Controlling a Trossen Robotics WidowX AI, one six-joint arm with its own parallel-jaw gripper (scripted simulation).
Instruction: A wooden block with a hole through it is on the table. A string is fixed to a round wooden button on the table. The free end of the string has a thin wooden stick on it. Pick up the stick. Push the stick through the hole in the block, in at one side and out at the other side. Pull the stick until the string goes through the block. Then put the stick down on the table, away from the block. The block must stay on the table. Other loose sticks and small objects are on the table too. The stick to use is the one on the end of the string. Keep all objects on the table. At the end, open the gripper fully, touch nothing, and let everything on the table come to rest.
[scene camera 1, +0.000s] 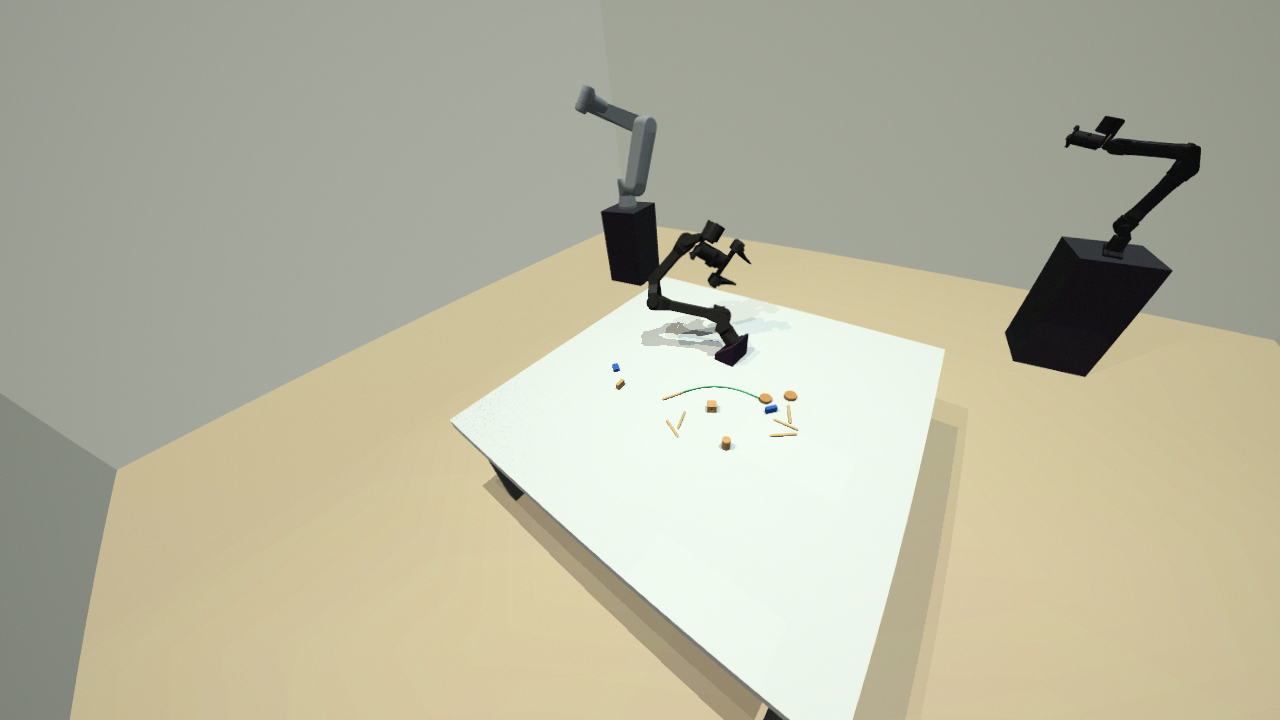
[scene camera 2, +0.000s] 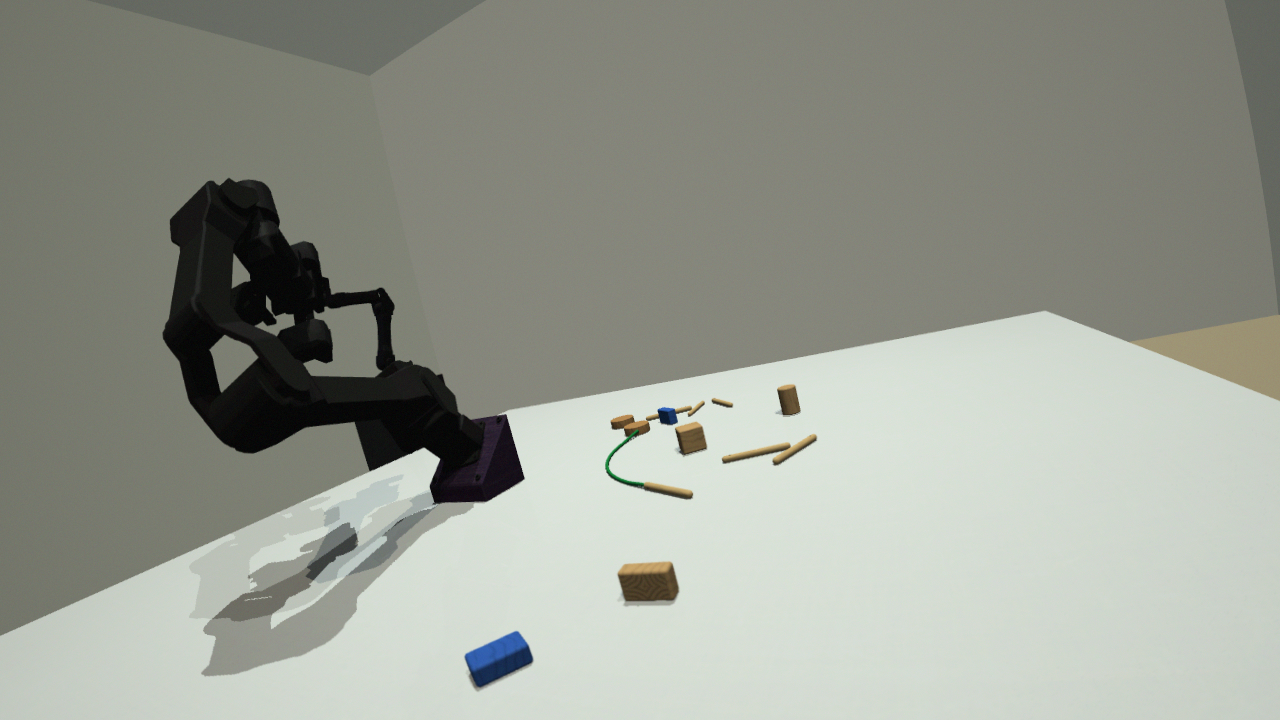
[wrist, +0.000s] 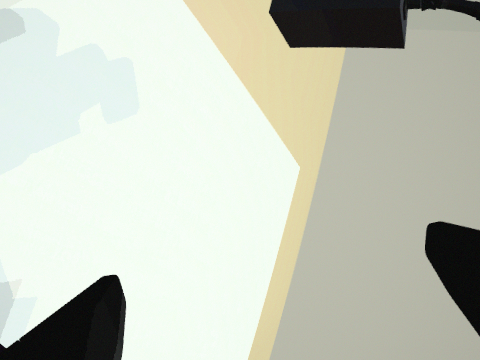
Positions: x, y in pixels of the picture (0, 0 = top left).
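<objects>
You can see my gripper in the wrist view, in scene camera 1 and in scene camera 2 (325, 335). On my gripper, (wrist: 96, 316) and (scene camera 1: 731, 281) are the same spot.
</objects>
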